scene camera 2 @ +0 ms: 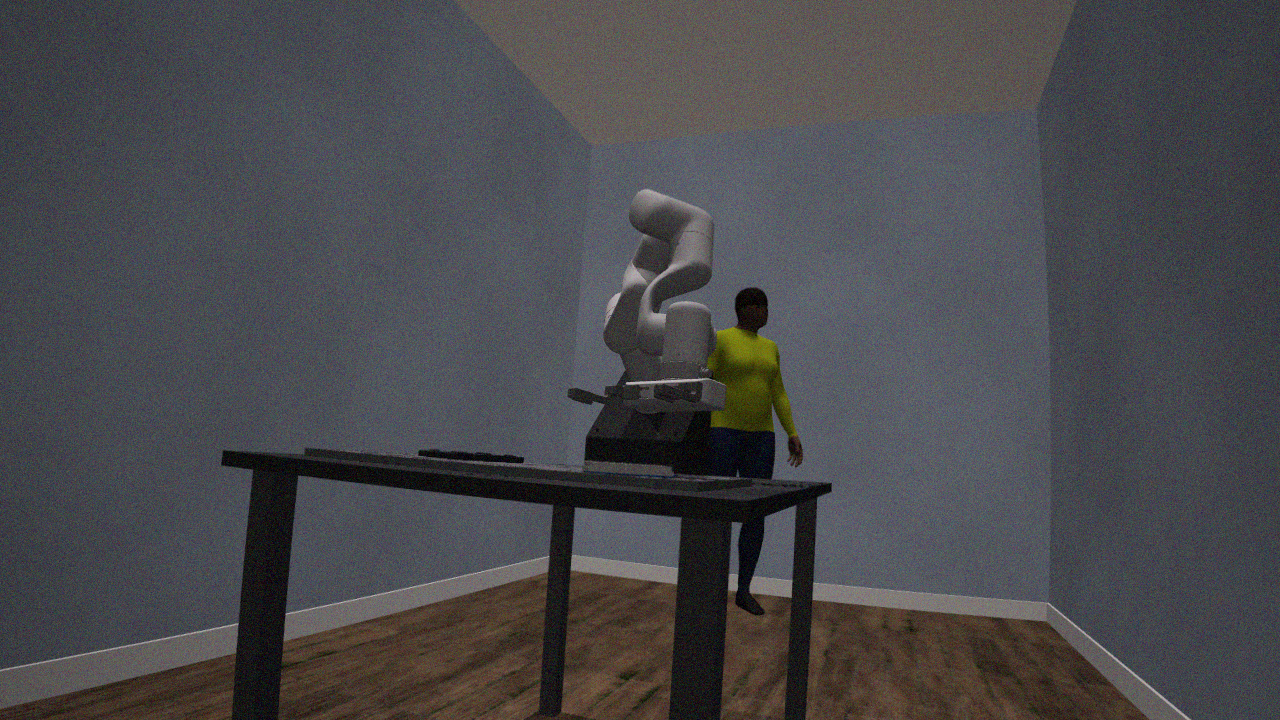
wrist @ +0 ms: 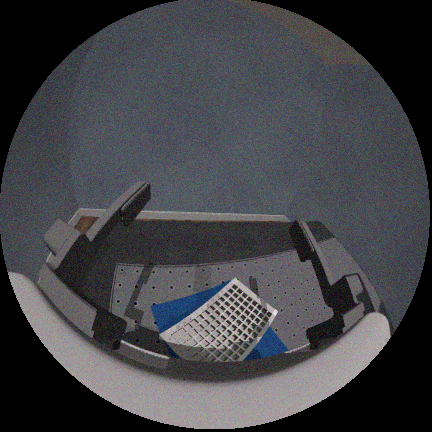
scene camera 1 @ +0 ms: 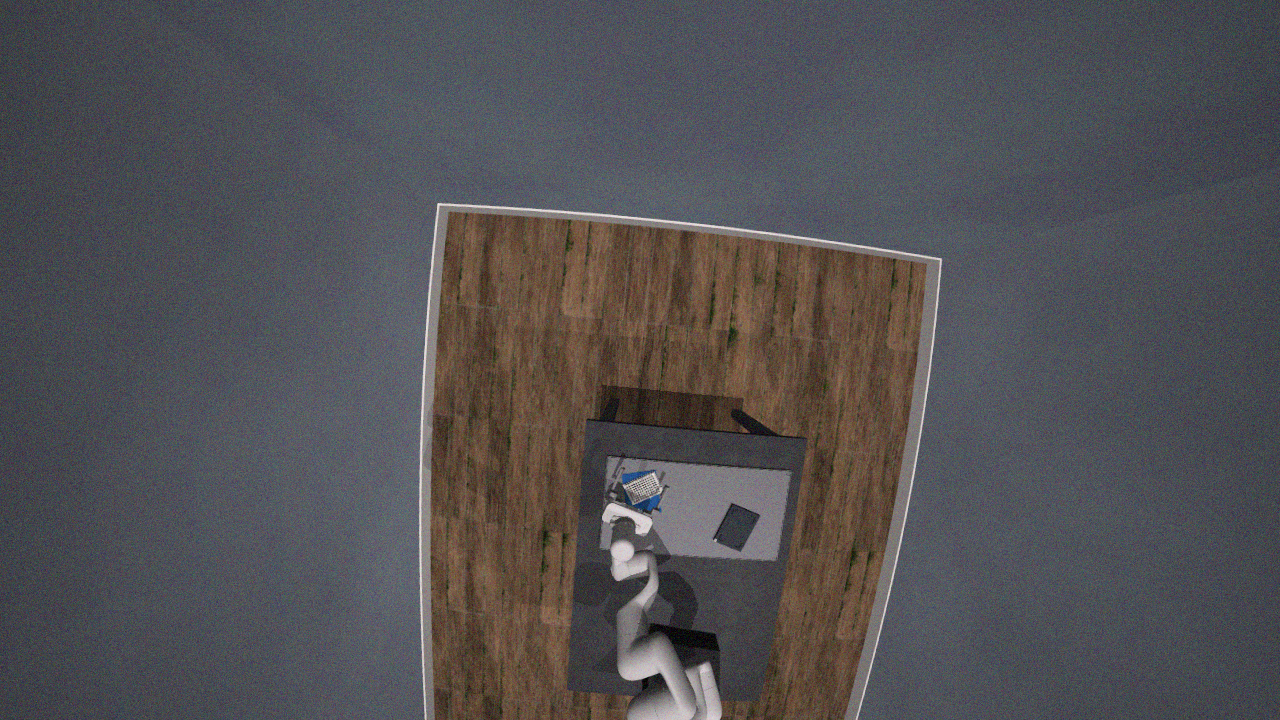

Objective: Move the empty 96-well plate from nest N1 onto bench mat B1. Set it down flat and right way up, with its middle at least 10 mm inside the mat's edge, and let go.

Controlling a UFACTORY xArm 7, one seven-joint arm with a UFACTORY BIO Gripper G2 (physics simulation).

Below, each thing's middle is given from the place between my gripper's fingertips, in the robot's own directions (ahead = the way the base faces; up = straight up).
Scene:
Now: the white 96-well plate (scene camera 1: pixel 648 485) 11 cm below my hand, 8 cm behind it and 2 cm to the right of it. Round my hand: dark nest N1 (scene camera 1: pixel 735 529) (41 cm to the right, 13 cm behind, 11 cm below); then blue bench mat B1 (wrist: pixel 166 314) (12 cm below, 11 cm behind, 2 cm to the right).

